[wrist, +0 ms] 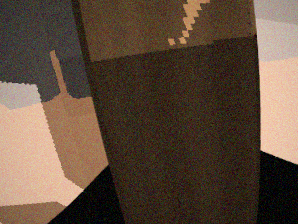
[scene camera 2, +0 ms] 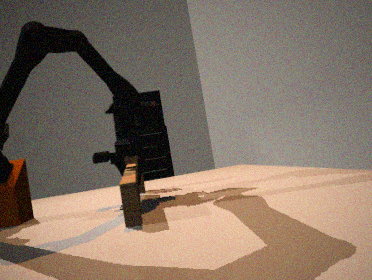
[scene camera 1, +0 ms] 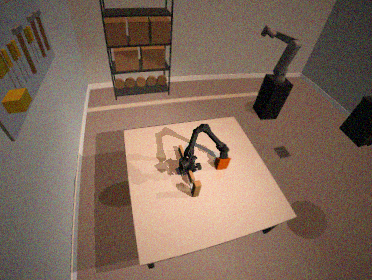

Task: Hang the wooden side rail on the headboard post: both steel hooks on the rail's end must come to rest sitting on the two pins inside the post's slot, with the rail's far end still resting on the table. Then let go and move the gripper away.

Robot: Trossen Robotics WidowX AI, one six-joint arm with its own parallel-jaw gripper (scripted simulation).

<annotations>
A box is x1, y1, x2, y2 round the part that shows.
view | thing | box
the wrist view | my gripper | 47, 149, 297, 223
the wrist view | wooden side rail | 71, 0, 260, 223
</annotations>
